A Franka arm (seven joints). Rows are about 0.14 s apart.
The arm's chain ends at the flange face. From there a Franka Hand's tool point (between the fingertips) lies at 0.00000 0.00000 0.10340 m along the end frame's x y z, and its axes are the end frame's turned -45 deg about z.
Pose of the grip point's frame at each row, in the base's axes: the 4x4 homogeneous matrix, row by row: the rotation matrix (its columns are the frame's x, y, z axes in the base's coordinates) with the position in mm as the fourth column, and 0 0 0 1 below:
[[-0.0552, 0.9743, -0.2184, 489.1], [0.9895, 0.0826, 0.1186, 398.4], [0.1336, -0.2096, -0.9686, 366.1], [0, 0, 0, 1]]
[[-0.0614, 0.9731, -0.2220, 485.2], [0.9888, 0.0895, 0.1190, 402.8], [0.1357, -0.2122, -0.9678, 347.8], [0, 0, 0, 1]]
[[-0.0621, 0.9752, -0.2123, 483.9], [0.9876, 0.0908, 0.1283, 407.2], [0.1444, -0.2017, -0.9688, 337.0], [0, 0, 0, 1]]
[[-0.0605, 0.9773, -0.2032, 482.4], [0.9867, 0.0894, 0.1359, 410.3], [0.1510, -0.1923, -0.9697, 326.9], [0, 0, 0, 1]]
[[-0.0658, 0.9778, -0.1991, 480.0], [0.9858, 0.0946, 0.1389, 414.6], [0.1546, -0.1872, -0.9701, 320.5], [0, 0, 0, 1]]
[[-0.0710, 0.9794, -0.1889, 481.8], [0.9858, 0.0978, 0.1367, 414.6], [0.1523, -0.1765, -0.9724, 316.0], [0, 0, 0, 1]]
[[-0.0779, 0.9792, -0.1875, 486.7], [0.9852, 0.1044, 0.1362, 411.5], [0.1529, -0.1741, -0.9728, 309.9], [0, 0, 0, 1]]
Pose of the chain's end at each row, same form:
[[0.6499, 0.7280, -0.2184, 511.7], [0.7581, -0.6413, 0.1186, 386.1], [-0.0537, -0.2427, -0.9686, 466.3], [0, 0, 0, 1]]
[[0.6447, 0.7315, -0.2220, 508.2], [0.7625, -0.6359, 0.1190, 390.5], [-0.0541, -0.2460, -0.9678, 447.9], [0, 0, 0, 1]]
[[0.6457, 0.7335, -0.2123, 505.9], [0.7625, -0.6341, 0.1283, 393.9], [-0.0405, -0.2447, -0.9688, 437.2], [0, 0, 0, 1]]
[[0.6483, 0.7338, -0.2032, 503.4], [0.7609, -0.6345, 0.1359, 396.2], [-0.0292, -0.2427, -0.9697, 427.2], [0, 0, 0, 1]]
[[0.6449, 0.7379, -0.1991, 500.6], [0.7640, -0.6302, 0.1389, 400.2], [-0.0231, -0.2417, -0.9701, 420.8], [0, 0, 0, 1]]
[[0.6423, 0.7427, -0.1889, 501.3], [0.7662, -0.6279, 0.1367, 400.5], [-0.0171, -0.2325, -0.9724, 416.5], [0, 0, 0, 1]]
[[0.6373, 0.7475, -0.1875, 506.1], [0.7705, -0.6228, 0.1362, 397.4], [-0.0150, -0.2312, -0.9728, 410.5], [0, 0, 0, 1]]

